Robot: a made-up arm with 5 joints. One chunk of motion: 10 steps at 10 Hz.
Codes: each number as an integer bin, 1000 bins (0 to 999) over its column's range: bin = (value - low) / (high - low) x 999, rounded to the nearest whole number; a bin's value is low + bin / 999 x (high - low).
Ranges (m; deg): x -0.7..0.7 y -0.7..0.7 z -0.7..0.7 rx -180..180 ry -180..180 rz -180..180
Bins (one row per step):
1: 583 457 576 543 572 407
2: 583 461 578 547 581 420
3: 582 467 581 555 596 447
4: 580 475 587 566 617 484
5: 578 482 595 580 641 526
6: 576 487 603 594 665 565
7: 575 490 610 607 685 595
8: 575 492 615 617 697 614
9: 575 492 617 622 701 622
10: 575 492 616 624 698 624
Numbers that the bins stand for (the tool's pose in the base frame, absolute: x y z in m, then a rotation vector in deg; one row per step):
1: 0.1170 -0.0596 0.1072 15.68 26.13 -33.33
2: 0.1170 -0.0540 0.1100 17.12 29.37 -28.65
3: 0.1156 -0.0455 0.1142 20.00 34.77 -18.92
4: 0.1128 -0.0343 0.1226 23.96 42.34 -5.59
5: 0.1100 -0.0245 0.1338 29.01 50.99 9.55
6: 0.1072 -0.0175 0.1450 34.05 59.64 23.60
7: 0.1058 -0.0133 0.1549 38.74 66.85 34.41
8: 0.1058 -0.0105 0.1619 42.34 71.17 41.26
9: 0.1058 -0.0105 0.1647 44.14 72.61 44.14
10: 0.1058 -0.0105 0.1633 44.86 71.53 44.86

